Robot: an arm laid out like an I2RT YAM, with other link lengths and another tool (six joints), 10 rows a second.
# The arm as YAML. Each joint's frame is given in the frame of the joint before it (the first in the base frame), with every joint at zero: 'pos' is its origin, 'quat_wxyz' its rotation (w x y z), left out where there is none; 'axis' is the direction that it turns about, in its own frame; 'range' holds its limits. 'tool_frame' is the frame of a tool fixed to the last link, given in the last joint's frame.
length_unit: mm
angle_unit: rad
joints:
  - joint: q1
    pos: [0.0, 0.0, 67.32]
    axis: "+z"
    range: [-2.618, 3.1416]
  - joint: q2
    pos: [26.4, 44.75, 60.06]
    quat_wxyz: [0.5, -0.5, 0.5, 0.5]
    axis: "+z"
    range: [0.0, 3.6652]
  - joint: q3
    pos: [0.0, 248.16, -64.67]
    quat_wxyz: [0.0, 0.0, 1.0, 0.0]
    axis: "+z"
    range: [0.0, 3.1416]
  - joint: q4
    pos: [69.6, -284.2, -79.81]
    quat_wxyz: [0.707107, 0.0, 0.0, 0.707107]
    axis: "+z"
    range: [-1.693, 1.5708]
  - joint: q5
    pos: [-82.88, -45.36, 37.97]
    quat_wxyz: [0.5, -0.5, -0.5, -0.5]
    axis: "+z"
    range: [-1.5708, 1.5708]
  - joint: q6
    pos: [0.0, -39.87, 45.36]
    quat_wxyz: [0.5, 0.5, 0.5, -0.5]
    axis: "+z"
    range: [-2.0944, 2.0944]
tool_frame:
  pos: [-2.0, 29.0, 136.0]
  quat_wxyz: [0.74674, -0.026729, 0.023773, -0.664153]
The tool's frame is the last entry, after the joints.
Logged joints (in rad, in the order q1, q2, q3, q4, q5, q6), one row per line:
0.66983, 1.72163, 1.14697, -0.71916, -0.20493, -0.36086
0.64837, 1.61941, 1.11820, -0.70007, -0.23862, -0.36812
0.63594, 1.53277, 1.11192, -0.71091, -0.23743, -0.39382
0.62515, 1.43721, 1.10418, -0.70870, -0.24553, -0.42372
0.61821, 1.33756, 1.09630, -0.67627, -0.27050, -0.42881
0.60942, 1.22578, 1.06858, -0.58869, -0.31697, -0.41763
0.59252, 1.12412, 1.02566, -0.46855, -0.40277, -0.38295
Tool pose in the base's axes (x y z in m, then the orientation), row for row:
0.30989, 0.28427, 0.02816, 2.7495, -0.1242, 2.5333
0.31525, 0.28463, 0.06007, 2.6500, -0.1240, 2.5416
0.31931, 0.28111, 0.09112, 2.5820, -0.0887, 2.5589
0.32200, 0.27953, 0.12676, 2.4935, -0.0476, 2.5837
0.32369, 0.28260, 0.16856, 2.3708, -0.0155, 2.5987
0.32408, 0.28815, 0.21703, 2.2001, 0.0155, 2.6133
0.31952, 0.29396, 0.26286, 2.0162, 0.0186, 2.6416
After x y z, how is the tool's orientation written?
As angles about the fixed x, y, z axes (roll, pitch, yaw), in radians.
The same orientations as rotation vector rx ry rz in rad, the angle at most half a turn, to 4 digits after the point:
0.9572, 2.9227, 0.6400
0.9355, 2.8654, 0.7776
0.8818, 2.8099, 0.8480
0.8090, 2.7416, 0.9417
0.7454, 2.6460, 1.0801
0.6681, 2.5093, 1.2704
0.5908, 2.3717, 1.4880

